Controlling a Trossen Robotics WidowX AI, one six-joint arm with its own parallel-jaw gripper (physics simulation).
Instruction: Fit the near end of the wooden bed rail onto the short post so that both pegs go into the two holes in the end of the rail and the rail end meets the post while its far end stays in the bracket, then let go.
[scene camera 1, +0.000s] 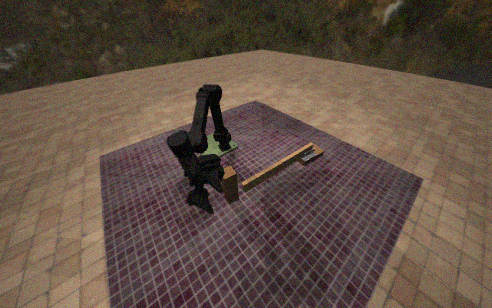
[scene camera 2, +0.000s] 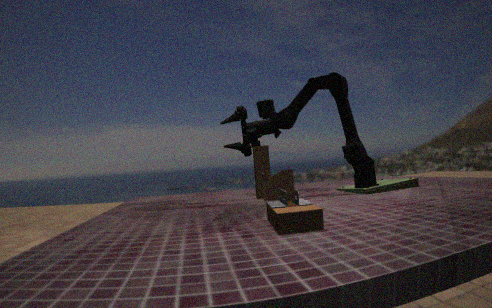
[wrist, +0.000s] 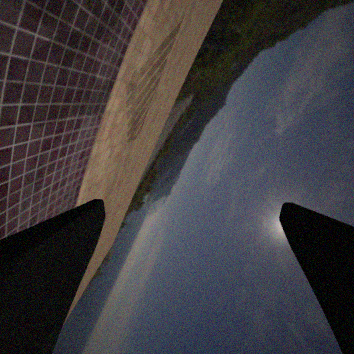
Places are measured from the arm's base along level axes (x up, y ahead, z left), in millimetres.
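Where they show: gripper, fingertip midpoint: (scene camera 1: 216, 203) (scene camera 2: 221, 135) (wrist: 194, 209); arm's base, origin of the base link: (scene camera 1: 224, 146) (scene camera 2: 366, 186).
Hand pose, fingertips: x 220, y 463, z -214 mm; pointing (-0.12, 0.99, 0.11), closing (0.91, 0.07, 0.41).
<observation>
Each offset is from my fingertips to the top centre of the thing. "spot": to the spot under its first point. Level surfaces: height alone.
The short wooden post @(spot: dz +84, dx -114, dy -106 mm) (scene camera 1: 230, 186) (scene camera 2: 261, 172) stands upright on the tiled mat. The long wooden rail (scene camera 1: 275, 168) (scene camera 2: 283, 184) lies low; its near end is beside the post with a small gap showing in scene camera 1. Its far end is in the bracket @(spot: dz +586, dx -208, dy -97 mm) (scene camera 1: 313, 157) (scene camera 2: 296, 220), a wooden block with metal plates. The pegs and holes cannot be made out. My gripper (scene camera 1: 215, 201) (scene camera 2: 224, 134) (wrist: 194, 209) is open and empty, fingers wide apart. In scene camera 2 it is raised around and above the height of the post's top, with its fingertips beyond the post.
The arm rises from a green base plate (scene camera 1: 213, 148) (scene camera 2: 397, 185) on the purple tiled mat @(dx -237 mm) (scene camera 1: 150, 240) (scene camera 2: 150, 260) (wrist: 45, 100). The arm's wrist is close beside the post in scene camera 1. The mat's edge and tan paving lie beyond. The rail and post do not show in the wrist view.
</observation>
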